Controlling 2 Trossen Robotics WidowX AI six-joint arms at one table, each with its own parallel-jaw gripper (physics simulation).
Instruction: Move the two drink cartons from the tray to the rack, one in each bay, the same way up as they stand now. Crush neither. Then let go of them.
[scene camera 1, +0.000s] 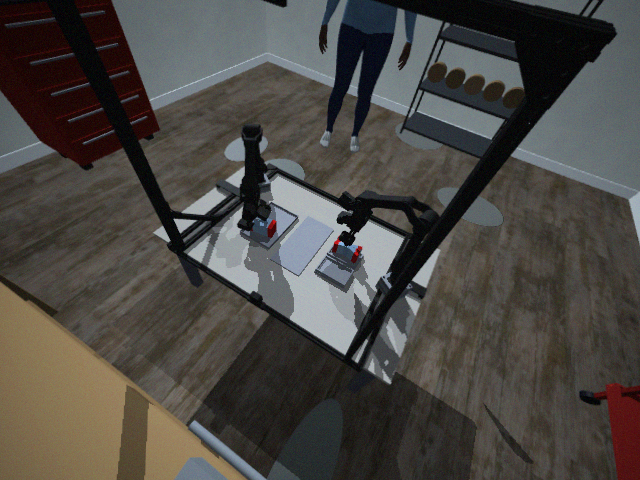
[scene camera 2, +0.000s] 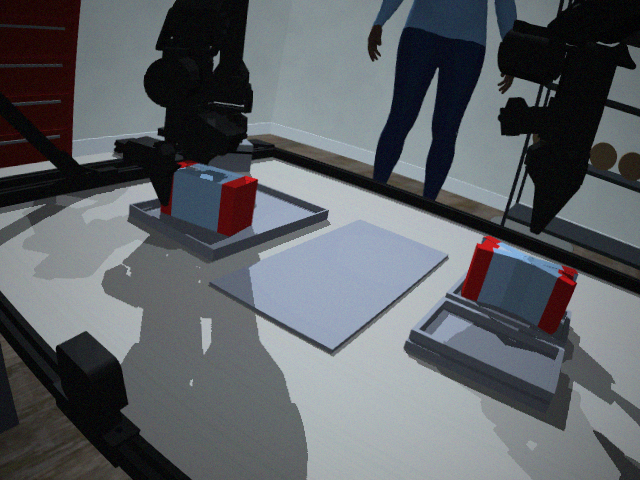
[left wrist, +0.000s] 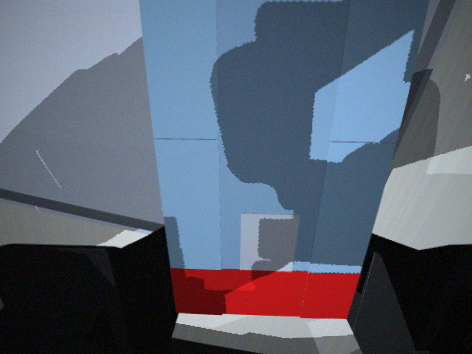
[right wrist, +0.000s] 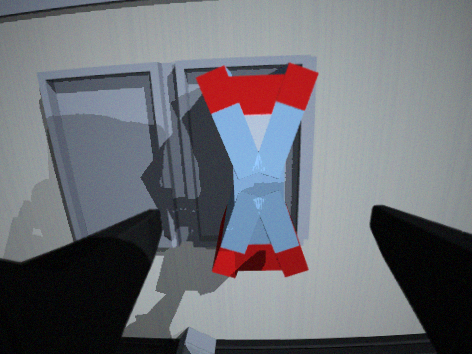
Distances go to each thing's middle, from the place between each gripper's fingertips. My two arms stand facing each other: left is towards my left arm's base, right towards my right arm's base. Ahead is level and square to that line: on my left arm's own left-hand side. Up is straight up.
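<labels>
Flat grey mat (scene camera 2: 327, 289): my right gripper 10 cm past it, 18 cm to the right of it, 12 cm above it. Counted from my right hand, grey tray (scene camera 2: 276, 213): 15 cm behind, 38 cm to the left, 11 cm below. Nearest to my right gripper of the things named here, going by their middles: the mat.
Grey tray: 4 cm to the right of my left hand, 7 cm ahead of it, 1 cm below it. Flat grey mat, from my left hand: 12 cm ahead, 24 cm to the right, 2 cm below. Going by their middles, nearest to my left hand of the things named here: the tray.
</labels>
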